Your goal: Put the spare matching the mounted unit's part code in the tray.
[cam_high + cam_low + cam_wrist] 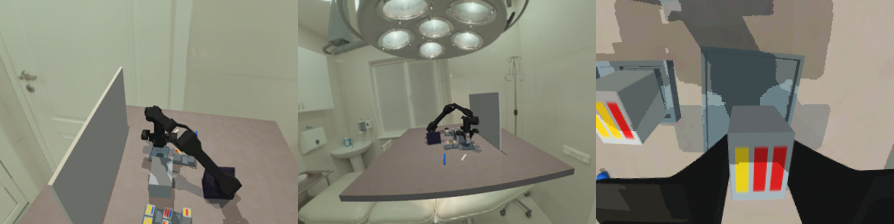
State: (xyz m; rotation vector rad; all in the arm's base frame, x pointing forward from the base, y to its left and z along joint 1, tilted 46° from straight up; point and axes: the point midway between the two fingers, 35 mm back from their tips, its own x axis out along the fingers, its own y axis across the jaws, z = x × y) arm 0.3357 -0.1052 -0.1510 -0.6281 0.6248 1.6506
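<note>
The grey tray lies 5 cm below my gripper tip. The rest, counted from my gripper tip: grey holder 14 cm behind, 2 cm to the left, 4 cm below; then blue pen 20 cm behind, 17 cm to the right, 5 cm below; then mounted grey unit 5 cm behind, 20 cm to the left.
</note>
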